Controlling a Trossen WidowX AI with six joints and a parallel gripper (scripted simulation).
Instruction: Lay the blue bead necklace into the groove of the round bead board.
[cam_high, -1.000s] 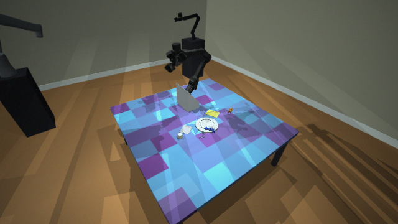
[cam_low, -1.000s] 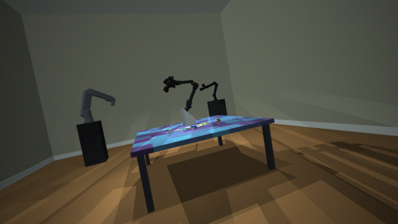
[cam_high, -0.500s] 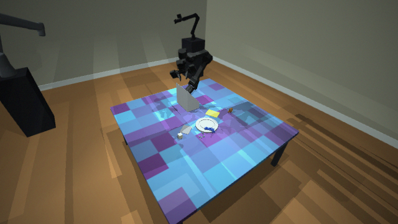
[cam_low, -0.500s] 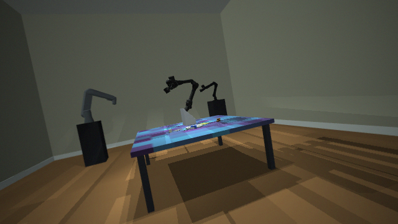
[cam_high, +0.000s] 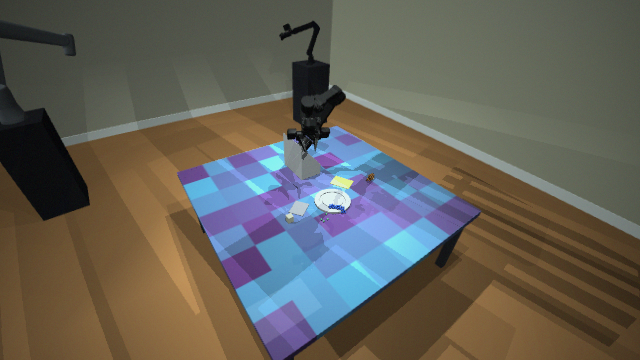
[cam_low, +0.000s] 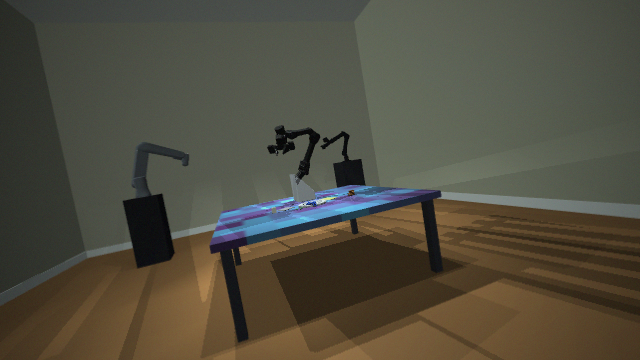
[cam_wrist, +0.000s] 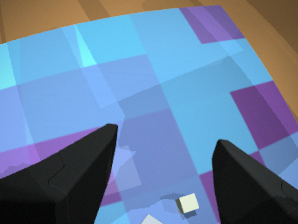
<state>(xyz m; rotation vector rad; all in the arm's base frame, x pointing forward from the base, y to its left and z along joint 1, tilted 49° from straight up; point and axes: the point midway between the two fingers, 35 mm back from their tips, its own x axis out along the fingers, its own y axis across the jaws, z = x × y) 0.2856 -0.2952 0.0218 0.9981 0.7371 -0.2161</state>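
Now: gripper tip 37 cm above the round white bead board, 17 cm to the right of it and 1 cm past it. From my gripper tip the other things lie so: cream cube (37 cm below, 10 cm to the right, 3 cm behind); yellow patch (38 cm below, 34 cm to the left, 11 cm behind); flat grey square (38 cm below, 8 cm behind, 1 cm to the right).
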